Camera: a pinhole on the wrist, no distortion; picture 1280 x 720 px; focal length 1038.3 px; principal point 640.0 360.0 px. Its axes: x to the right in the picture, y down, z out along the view. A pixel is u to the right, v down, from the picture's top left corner.
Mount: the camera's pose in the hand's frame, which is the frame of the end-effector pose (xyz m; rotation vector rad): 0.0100 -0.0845 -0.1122 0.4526 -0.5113 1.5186
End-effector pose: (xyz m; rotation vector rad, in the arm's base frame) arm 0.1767 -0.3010 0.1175 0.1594 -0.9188 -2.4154
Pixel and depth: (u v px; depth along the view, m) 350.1 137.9 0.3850
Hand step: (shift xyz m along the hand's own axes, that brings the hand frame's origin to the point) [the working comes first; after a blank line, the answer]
In the camera's frame: -0.1075 -0.0824 0.3850

0.0805 -0.3952 0.1429
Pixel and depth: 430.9 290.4 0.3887
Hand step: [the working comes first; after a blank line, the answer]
In the camera's frame: -0.0783 -0.0261 0.3887

0.0237 -0.3730 0.1607
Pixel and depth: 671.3 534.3 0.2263
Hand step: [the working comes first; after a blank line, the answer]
In the camera's frame: 0.0068 0.0380 0.2263

-0.0359 -0.2092 0.0750
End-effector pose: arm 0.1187 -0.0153 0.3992 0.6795 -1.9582 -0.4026
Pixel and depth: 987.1 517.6 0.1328
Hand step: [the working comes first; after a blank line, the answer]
In the camera's frame: 0.0444 0.0202 0.1328

-0.0153 -0.1247 0.0211
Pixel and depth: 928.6 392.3 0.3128
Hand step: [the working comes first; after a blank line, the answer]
In the camera's frame: 0.0869 0.0097 0.3128

-0.0117 -0.1939 0.1929
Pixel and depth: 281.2 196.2 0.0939
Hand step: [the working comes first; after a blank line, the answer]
In the camera's frame: -0.0324 -0.0148 0.0939

0.0220 -0.1653 -0.0538
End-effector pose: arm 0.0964 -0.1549 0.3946 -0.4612 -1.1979 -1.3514
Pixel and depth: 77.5 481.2 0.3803
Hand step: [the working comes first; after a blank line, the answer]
In the camera's frame: -0.2060 0.0444 0.3803

-0.0447 -0.4718 0.0777
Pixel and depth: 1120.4 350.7 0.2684
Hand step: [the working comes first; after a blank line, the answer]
In the camera's frame: 0.1242 -0.0024 0.2684

0.0015 -0.1380 0.1785
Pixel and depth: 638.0 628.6 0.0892
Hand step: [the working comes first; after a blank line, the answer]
In the camera's frame: -0.0002 0.0231 0.0892

-0.0161 -0.1359 -0.0403
